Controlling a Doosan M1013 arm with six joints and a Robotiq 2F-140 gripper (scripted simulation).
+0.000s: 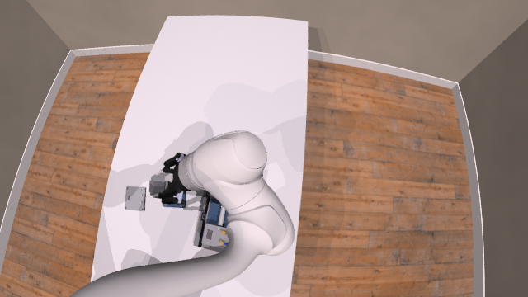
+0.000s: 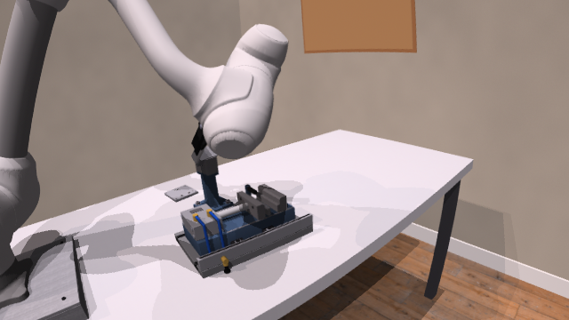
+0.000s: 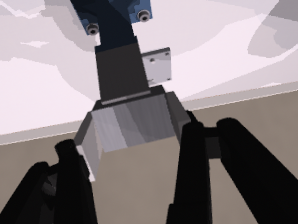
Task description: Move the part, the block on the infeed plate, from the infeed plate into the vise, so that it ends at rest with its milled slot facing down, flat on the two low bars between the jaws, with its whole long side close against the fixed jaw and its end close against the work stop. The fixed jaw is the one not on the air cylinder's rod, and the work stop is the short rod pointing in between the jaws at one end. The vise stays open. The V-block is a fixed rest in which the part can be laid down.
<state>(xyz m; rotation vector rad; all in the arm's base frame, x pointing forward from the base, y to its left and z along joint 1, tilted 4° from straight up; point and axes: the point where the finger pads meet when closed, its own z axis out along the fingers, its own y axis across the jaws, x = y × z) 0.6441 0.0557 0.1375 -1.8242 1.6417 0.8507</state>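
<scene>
Right now my hand is 20 mm to the right of the blue post and 120 mm above it. From my hand the other things lie so: part: 20 mm to the left, 20 mm below; moving jaw: 10 mm ahead, 190 mm to the right, 100 mm below; cylinder rod: 50 mm behind, 190 mm to the right, 100 mm below.
</scene>
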